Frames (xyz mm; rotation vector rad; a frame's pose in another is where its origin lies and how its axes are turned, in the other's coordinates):
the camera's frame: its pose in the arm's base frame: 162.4 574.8 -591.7 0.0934 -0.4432 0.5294
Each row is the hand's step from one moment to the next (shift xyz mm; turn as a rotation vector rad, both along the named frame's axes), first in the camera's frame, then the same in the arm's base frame.
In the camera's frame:
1: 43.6 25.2 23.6 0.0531 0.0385 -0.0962
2: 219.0 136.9 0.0 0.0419 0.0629 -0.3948
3: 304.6 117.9 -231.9 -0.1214 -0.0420 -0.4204
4: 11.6 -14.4 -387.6 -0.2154 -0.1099 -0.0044
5: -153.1 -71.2 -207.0 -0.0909 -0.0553 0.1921
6: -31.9 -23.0 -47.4 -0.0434 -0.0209 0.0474
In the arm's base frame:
1: 11.8 37.4 39.4 0.0584 0.0771 -0.0648
2: 99.4 220.3 91.0 0.1522 0.1522 -0.3395
3: 264.2 290.1 -80.6 0.0893 -0.0094 -0.4303
4: 165.3 70.0 -344.0 -0.1086 -0.1945 -0.0941
5: -2.3 -91.8 -250.8 -0.1159 -0.1283 0.1354
6: 5.3 -25.3 -55.9 -0.0411 -0.0477 0.0245

